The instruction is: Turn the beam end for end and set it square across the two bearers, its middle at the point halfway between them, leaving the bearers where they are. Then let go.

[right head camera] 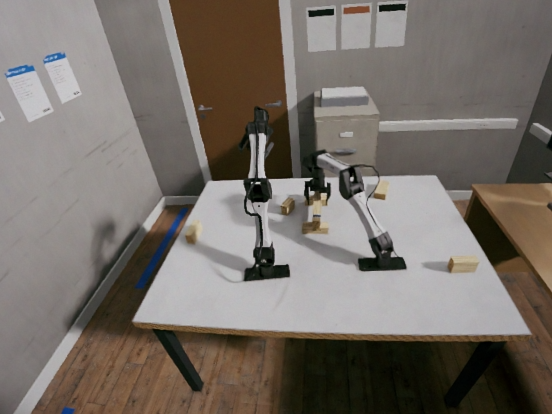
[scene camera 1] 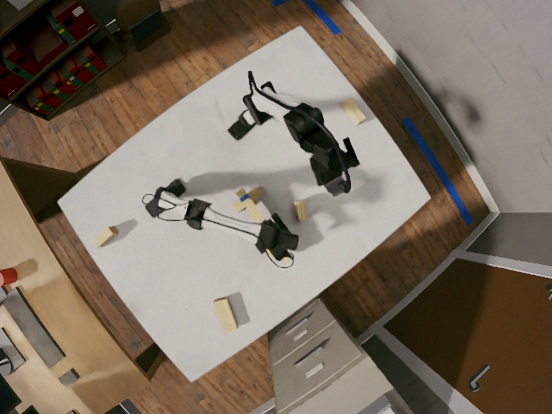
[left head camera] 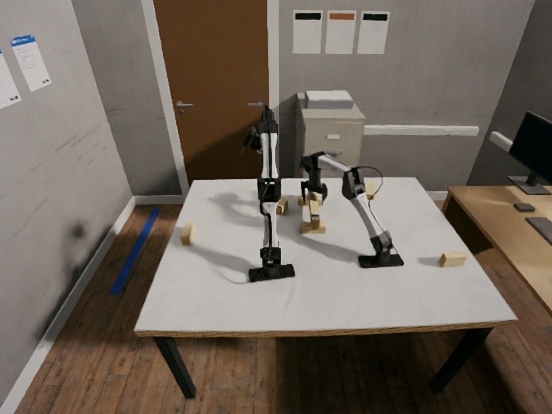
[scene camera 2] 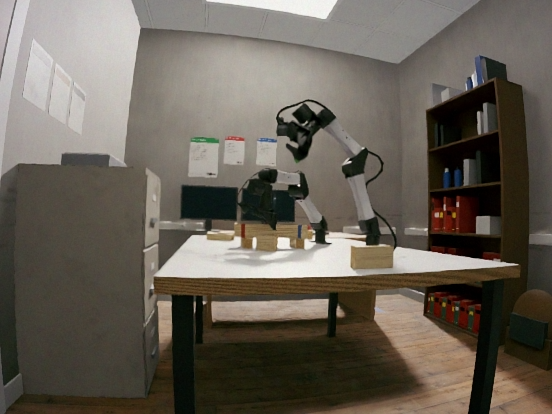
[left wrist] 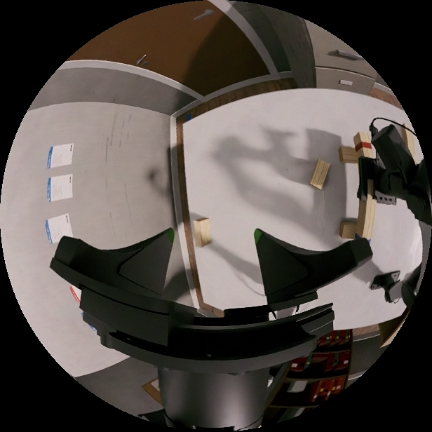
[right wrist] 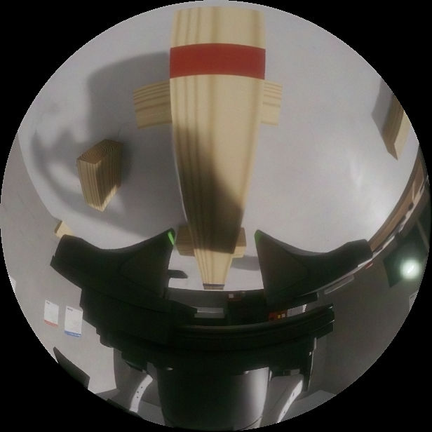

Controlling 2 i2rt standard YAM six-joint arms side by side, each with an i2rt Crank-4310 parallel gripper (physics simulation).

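Places are measured from the left arm's base along level axes (x back, y right, z up), in millimetres.
Where they show: left gripper, fingertip midpoint: [right head camera: 249,157] [left head camera: 250,157] [scene camera 2: 297,154]; right gripper, fingertip midpoint: [right head camera: 317,204] [left head camera: 313,204] [scene camera 2: 272,229]; left arm's base, link origin: [right head camera: 267,273] [scene camera 1: 248,121] [left head camera: 271,273]; right arm's base, link origin: [right head camera: 381,264] [scene camera 1: 165,198] [left head camera: 380,261] [scene camera 2: 320,242].
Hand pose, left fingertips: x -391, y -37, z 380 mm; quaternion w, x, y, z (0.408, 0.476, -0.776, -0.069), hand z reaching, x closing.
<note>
Each offset is from my left fingertips to the top centre of the thing. "pt": to the spot under its first point. Level surfaces: height alone.
The beam @[dz -273, dx +17, dy +319 mm] [left head camera: 314,206] [right head camera: 316,206] [scene camera 1: 254,211] [scene camera 2: 287,231] [left wrist: 367,210] [right wrist: 215,125] lies across both bearers and looks about square to them. Its red band is at the far bearer @[dz -336, dx -99, dy +329 mm] [left head camera: 302,200] [scene camera 2: 247,243] [left wrist: 347,154] [right wrist: 152,105]; its blue band is at the near bearer @[dz -336, dx +139, dy +288 mm] [left head camera: 306,229] [scene camera 2: 297,244] [left wrist: 347,230] [right wrist: 185,242]. My right gripper [right wrist: 214,231] is open low over the beam's middle, a finger on each side, with gaps showing in the right wrist view. My left gripper [left wrist: 213,230] is open and empty, high above the table at the left in the head views.
A loose block @[dz -317, dx -56, dy +163 mm] [left head camera: 282,205] [scene camera 1: 300,211] [right wrist: 100,175] stands beside the beam, left of it in the head views. Other blocks stand at the left edge @[pt dz -321, dx +123, dy -336 mm] [left head camera: 188,233], far right [right head camera: 381,190] and near right [left head camera: 453,259]. A filing cabinet [left head camera: 330,135] stands behind the table @[dz -380 mm] [left head camera: 225,310].
</note>
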